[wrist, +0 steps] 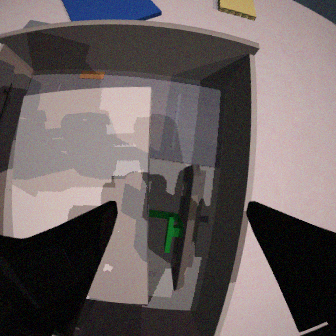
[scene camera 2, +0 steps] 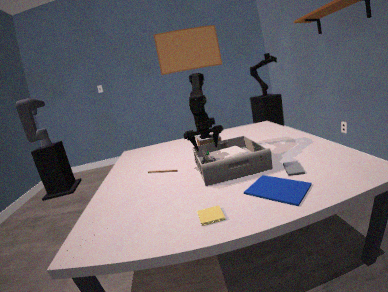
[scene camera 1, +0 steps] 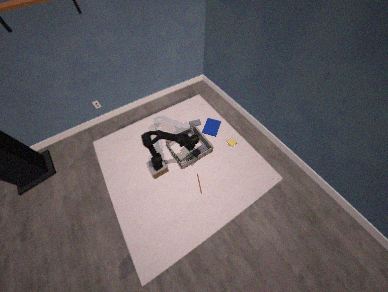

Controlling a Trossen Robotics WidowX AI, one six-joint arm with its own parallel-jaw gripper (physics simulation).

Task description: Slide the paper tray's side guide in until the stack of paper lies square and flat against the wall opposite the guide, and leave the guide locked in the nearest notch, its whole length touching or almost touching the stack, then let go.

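Where they show: gripper, fingertip midpoint: (wrist: 182,208) (scene camera 2: 207,149) (scene camera 1: 193,150); arm's base, link origin: (scene camera 2: 205,136) (scene camera 1: 157,166).
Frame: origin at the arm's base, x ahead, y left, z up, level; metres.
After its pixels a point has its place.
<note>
The grey paper tray (scene camera 1: 205,138) @[x 0.484, y -0.064, z 0.011 m] (scene camera 2: 240,168) @[x 0.501, y -0.018, z -0.040 m] (wrist: 252,150) @[x 0.361, y -0.155, z 0.001 m] stands on the table. A white paper stack (scene camera 2: 233,150) @[x 0.263, y 0.064, z -0.042 m] (wrist: 127,270) @[x 0.235, y -0.041, z -0.042 m] lies flat in it, toward the left wall in the wrist view; whether it touches that wall squarely is unclear under the shadows. The dark side guide (wrist: 185,225) @[x 0.298, y -0.099, z -0.007 m] stands upright between the stack and the right wall, with a visible gap to the stack. Its green latch part (scene camera 2: 207,153) (wrist: 171,232) is on the side facing the stack. My gripper (scene camera 2: 205,144) @[x 0.318, y -0.093, z 0.019 m] (wrist: 182,208) @[x 0.318, y -0.093, z 0.019 m] is open and empty above the tray, its fingers spread on either side of the guide.
A blue book (scene camera 1: 211,127) @[x 0.672, y 0.037, z -0.075 m] (scene camera 2: 278,189) @[x 0.693, y 0.035, z -0.075 m] (wrist: 110,9) @[x 0.637, y 0.018, z -0.075 m] and a grey block (scene camera 1: 195,122) @[x 0.592, y 0.197, z -0.073 m] (scene camera 2: 293,168) @[x 0.599, y 0.187, z -0.073 m] lie beyond the tray. A yellow pad (scene camera 1: 231,142) @[x 0.685, y -0.227, z -0.073 m] (scene camera 2: 211,215) @[x 0.700, y -0.226, z -0.073 m] (wrist: 238,7) @[x 0.665, y -0.224, z -0.073 m] and a thin brown stick (scene camera 1: 199,183) @[x 0.179, y -0.320, z -0.076 m] (scene camera 2: 162,171) @[x 0.182, y -0.319, z -0.079 m] lie on the table (scene camera 1: 150,230) @[x -0.322, y -0.344, z -0.082 m] (scene camera 2: 130,220) @[x 0.576, y -0.493, z -0.083 m].
</note>
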